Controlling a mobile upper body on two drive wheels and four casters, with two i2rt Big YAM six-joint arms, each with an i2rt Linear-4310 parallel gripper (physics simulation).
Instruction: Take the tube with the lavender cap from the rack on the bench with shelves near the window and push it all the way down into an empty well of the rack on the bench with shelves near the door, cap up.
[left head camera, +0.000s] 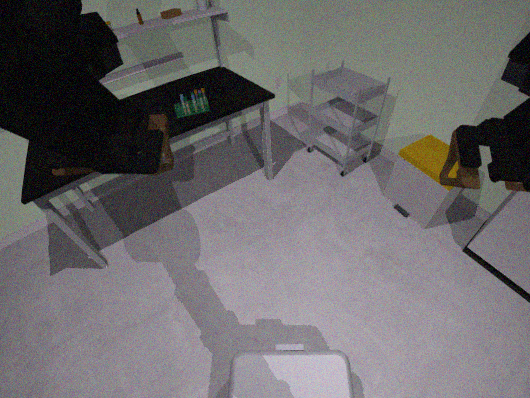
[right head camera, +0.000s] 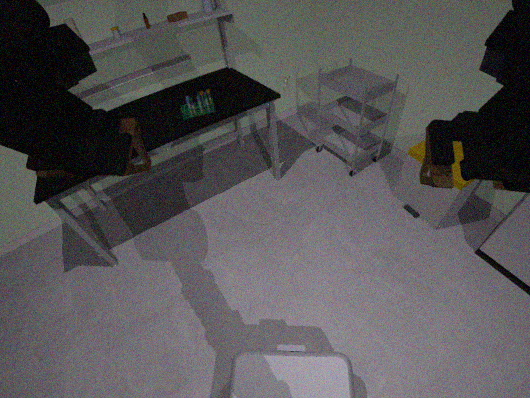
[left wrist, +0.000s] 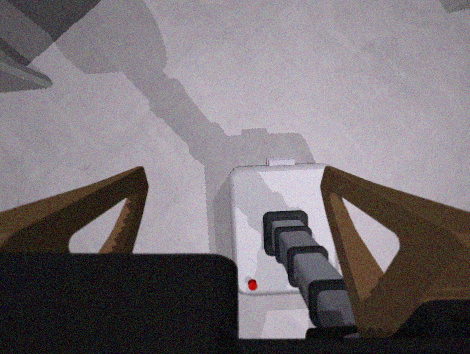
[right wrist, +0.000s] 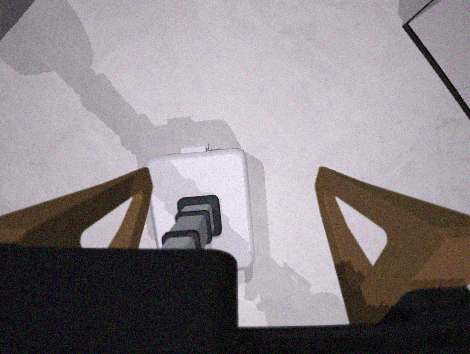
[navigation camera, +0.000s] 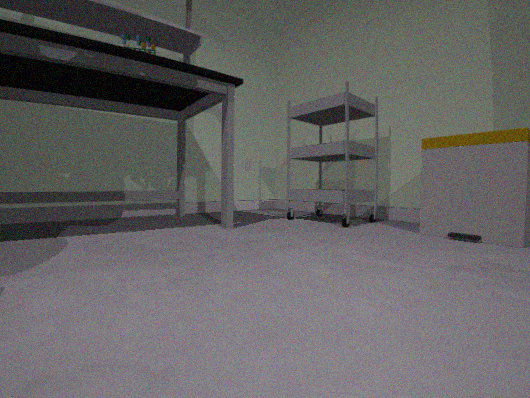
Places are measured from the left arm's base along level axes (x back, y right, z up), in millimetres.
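Pixels of known places: left gripper, fingertip midpoint: (left head camera: 140, 165) (right head camera: 120, 166) (left wrist: 234, 176); right gripper, fingertip midpoint: (left head camera: 474, 182) (right head camera: 458, 181) (right wrist: 233, 176).
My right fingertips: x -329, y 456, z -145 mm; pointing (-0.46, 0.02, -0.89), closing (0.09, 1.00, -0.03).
Behind a point stands the place of what it marks.
A green rack (left head camera: 183, 113) {y -359, x -1431, z -620 mm} (right head camera: 187, 114) {y -370, x -1431, z -617 mm} of tubes stands on a black-topped bench with a shelf (left head camera: 237, 87) {y -81, x -1809, z -648 mm} (right head camera: 243, 87) {y -83, x -1818, z -648 mm} (navigation camera: 227, 160) {y 104, x -1658, z -1067 mm}. Blue and orange caps show on it; I cannot tell a lavender one, nor which wells are empty. Tube tops (navigation camera: 138, 42) {y -284, x -1464, z -560 mm} show above the bench edge in the navigation view. Whether this bench is the one near the window or the door does not show. My left gripper (left wrist: 234, 176) {y 5, x -357, z -124 mm} is open and empty; in the head views it hangs in front of the bench's left part. My right gripper (right wrist: 233, 176) {y 456, x -329, z -145 mm} is open and empty, far from the rack.
A wire-post cart (navigation camera: 347, 160) {y 726, x -1682, z -1053 mm} stands right of the bench. Farther right are a white box with a yellow top (left head camera: 429, 152) {y 1218, x -1440, z -960 mm} (navigation camera: 475, 138) {y 1138, x -1278, z -983 mm} and a white cabinet (left head camera: 512, 240) {y 1498, x -782, z -1058 mm}. Small bottles and a brown box (left head camera: 171, 13) {y -462, x -1939, z -165 mm} (right head camera: 177, 17) {y -463, x -1938, z -170 mm} are on the shelf. My base (left head camera: 290, 375) {y 226, x -217, z -1150 mm} shows at the bottom.
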